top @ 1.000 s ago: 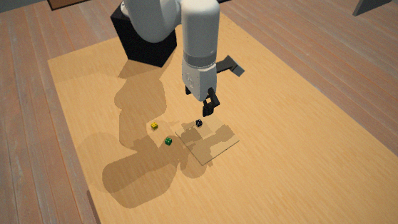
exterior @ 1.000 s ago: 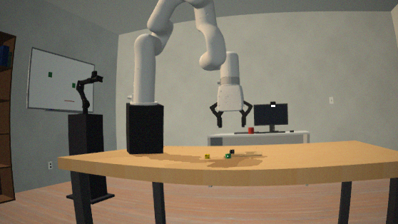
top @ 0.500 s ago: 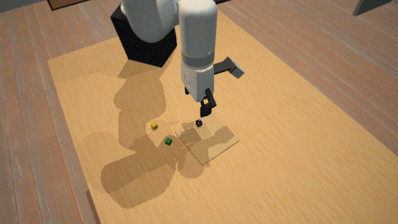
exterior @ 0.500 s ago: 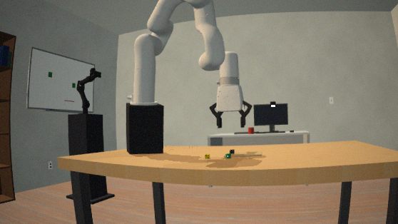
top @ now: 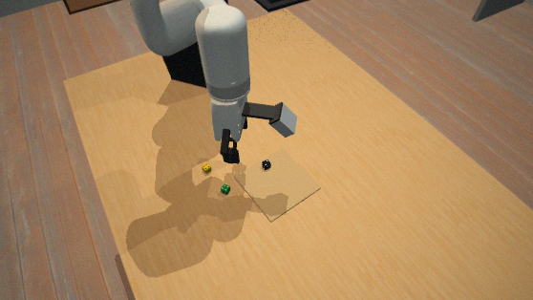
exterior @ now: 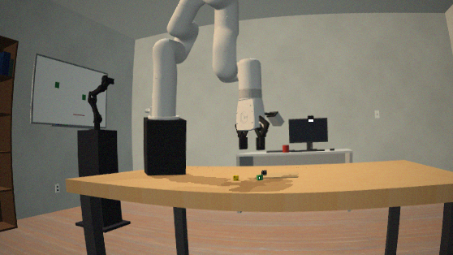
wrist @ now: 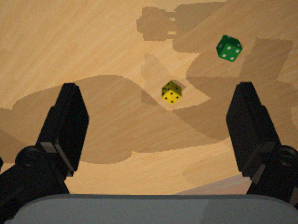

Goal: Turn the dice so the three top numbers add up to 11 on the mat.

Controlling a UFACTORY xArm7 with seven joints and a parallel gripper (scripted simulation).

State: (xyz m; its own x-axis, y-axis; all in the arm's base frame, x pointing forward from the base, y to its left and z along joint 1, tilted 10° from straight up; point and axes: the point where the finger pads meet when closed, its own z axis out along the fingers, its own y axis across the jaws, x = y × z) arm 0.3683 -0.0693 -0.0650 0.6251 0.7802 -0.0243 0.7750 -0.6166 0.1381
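My hand is 4 cm past the yellow die, 6 cm to the left of it and 10 cm above it. The rest, counted from my hand: black die 3 cm ahead, 6 cm to the left, 9 cm below; then green die 4 cm ahead, 5 cm to the right, 10 cm below; then tan mat 8 cm ahead, 6 cm to the left, 10 cm below.
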